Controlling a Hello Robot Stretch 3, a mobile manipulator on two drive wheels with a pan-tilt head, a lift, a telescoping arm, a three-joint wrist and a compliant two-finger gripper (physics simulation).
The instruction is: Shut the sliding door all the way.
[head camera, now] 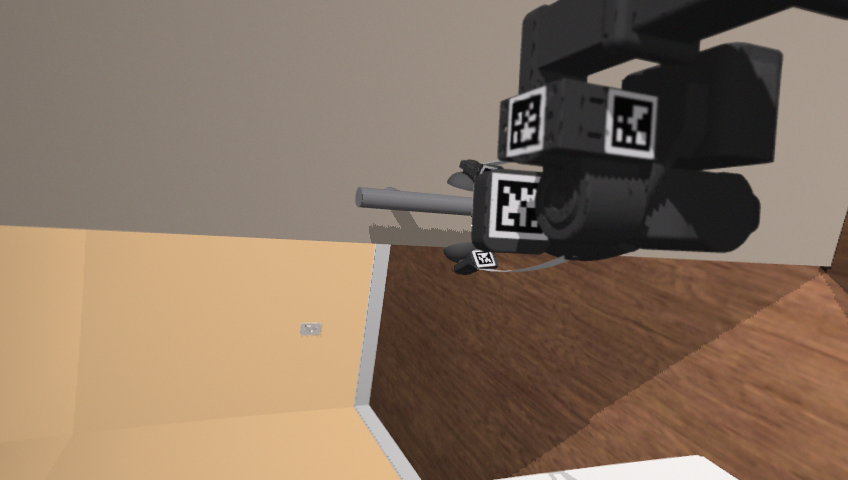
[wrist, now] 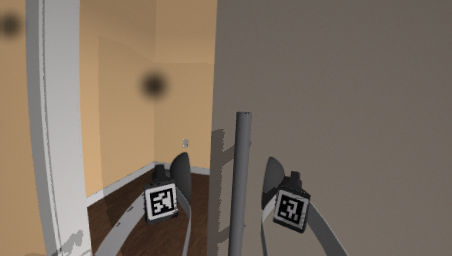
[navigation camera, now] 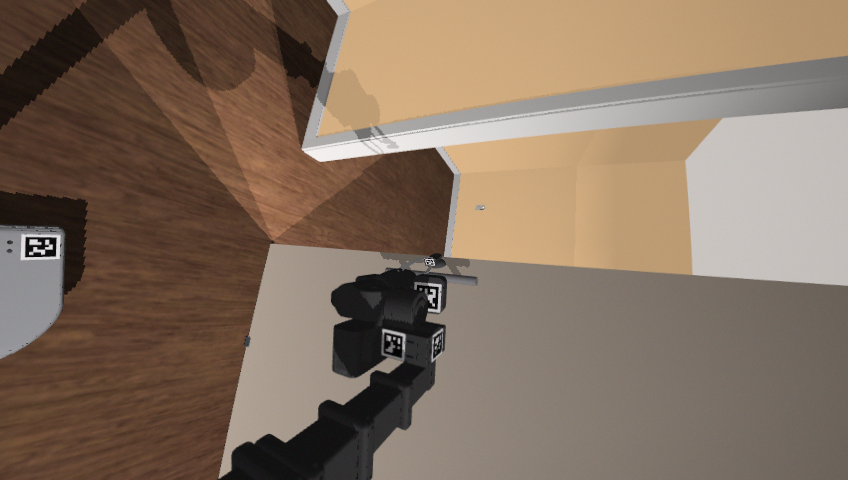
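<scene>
The sliding door is a large plain grey-brown panel. It stands partly open, with a gap between its edge and the white door frame. A grey bar handle stands off the door near that edge and looks upright in the wrist view. My gripper is open. Its fingers show on either side of the bar, with space between the bar and each finger. The gripper body hides part of the bar in the head and navigation views.
Through the gap show tan walls with a small outlet, a pale baseboard and brown wood floor. Part of the robot base is at the left of the navigation view.
</scene>
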